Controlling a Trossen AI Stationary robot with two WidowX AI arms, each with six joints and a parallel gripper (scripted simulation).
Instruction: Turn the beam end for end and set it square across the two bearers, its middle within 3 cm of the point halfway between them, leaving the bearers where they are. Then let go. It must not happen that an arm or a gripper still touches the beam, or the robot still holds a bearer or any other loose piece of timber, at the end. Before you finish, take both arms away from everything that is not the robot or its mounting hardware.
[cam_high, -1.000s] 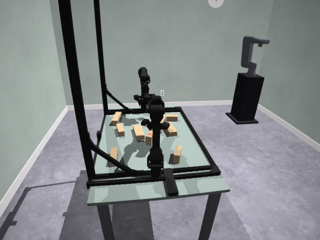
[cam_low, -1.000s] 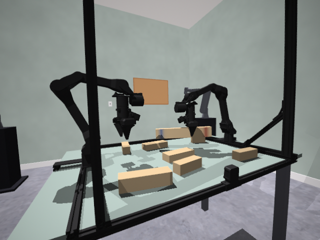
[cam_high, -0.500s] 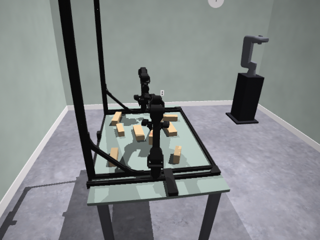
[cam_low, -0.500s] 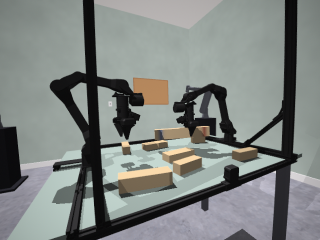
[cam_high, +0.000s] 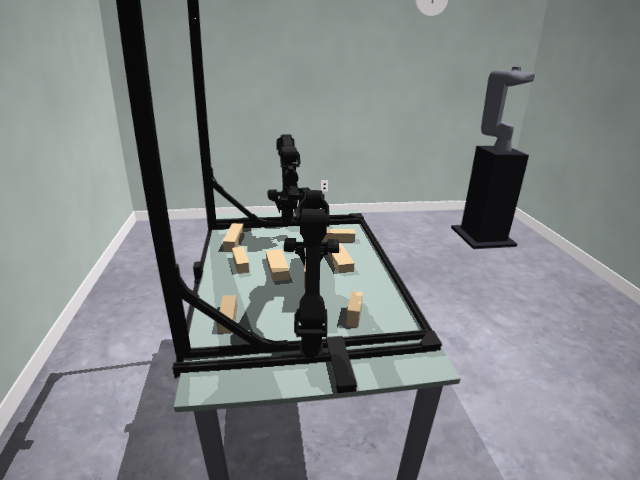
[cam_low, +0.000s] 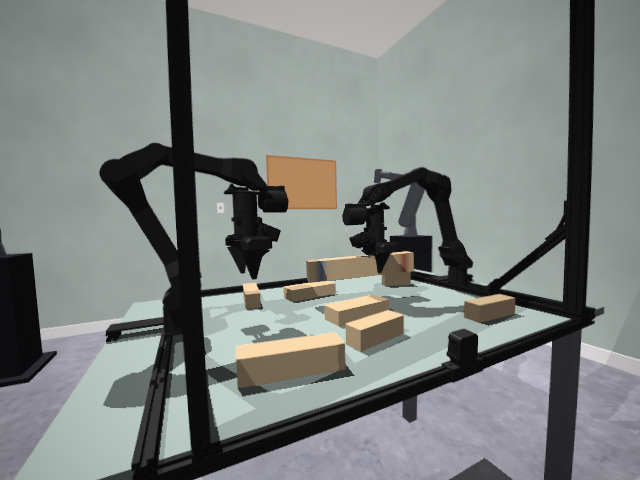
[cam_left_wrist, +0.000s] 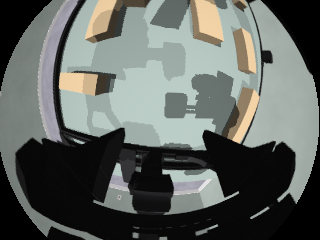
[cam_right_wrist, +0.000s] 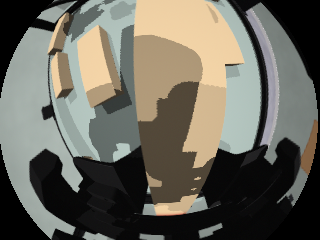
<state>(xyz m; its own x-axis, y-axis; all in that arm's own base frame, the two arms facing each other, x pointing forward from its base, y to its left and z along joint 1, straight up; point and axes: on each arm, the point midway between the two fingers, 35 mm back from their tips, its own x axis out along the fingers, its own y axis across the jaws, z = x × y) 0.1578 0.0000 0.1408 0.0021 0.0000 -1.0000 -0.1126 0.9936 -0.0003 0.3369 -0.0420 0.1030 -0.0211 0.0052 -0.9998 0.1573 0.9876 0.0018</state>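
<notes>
The beam is 10 mm ahead of my right hand, 50 mm to the left of it and 10 mm below it.
</notes>
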